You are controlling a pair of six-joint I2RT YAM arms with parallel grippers.
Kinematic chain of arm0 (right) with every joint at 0, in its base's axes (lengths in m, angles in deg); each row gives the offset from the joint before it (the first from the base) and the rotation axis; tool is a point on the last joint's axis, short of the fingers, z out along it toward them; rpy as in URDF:
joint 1: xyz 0 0 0.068 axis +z
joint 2: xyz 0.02 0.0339 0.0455 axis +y
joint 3: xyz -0.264 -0.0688 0 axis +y
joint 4: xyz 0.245 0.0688 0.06 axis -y
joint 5: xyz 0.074 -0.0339 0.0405 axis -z
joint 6: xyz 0.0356 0 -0.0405 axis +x
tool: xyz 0 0 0 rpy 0 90 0
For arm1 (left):
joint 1: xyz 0 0 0.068 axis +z
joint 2: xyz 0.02 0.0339 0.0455 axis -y
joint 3: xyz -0.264 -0.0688 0 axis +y
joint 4: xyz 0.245 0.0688 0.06 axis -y
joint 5: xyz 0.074 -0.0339 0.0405 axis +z
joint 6: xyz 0.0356 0 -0.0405 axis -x
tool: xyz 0 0 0 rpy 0 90 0
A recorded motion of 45 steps. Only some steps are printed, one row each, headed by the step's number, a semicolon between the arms.
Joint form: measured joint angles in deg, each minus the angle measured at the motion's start. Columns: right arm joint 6, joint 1, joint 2, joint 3, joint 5, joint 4; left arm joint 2, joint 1, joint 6, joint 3, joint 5, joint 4.
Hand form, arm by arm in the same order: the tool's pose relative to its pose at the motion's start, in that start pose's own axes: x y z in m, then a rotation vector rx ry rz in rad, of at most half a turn. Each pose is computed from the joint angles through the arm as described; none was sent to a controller.
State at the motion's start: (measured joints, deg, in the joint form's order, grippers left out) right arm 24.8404 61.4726 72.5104 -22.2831 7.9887 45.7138; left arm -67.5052 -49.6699 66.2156 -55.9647 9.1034 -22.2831
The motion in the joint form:
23: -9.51 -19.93 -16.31 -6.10 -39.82 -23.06; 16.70 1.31 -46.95 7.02 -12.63 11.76
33: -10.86 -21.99 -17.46 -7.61 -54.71 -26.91; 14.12 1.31 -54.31 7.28 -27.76 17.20
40: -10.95 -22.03 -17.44 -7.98 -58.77 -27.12; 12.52 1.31 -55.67 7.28 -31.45 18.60
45: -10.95 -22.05 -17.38 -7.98 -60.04 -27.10; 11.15 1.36 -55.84 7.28 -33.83 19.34
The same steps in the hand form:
23: -0.0720 -0.0309 -0.0341 -0.3257 0.1243 -0.1333; -0.0082 0.0004 -0.0675 0.4087 -0.1448 0.7797
33: -0.0774 -0.0275 -0.0416 -0.5345 0.2074 -0.1392; -0.0014 -0.0095 -0.0600 0.6449 -0.0424 0.9428
40: -0.0784 -0.0250 -0.0428 -0.6021 0.2268 -0.1398; 0.0010 -0.0117 -0.0536 0.6959 -0.0062 0.9739
45: -0.0781 -0.0246 -0.0432 -0.6226 0.2342 -0.1387; 0.0029 -0.0125 -0.0476 0.7224 0.0281 0.9806

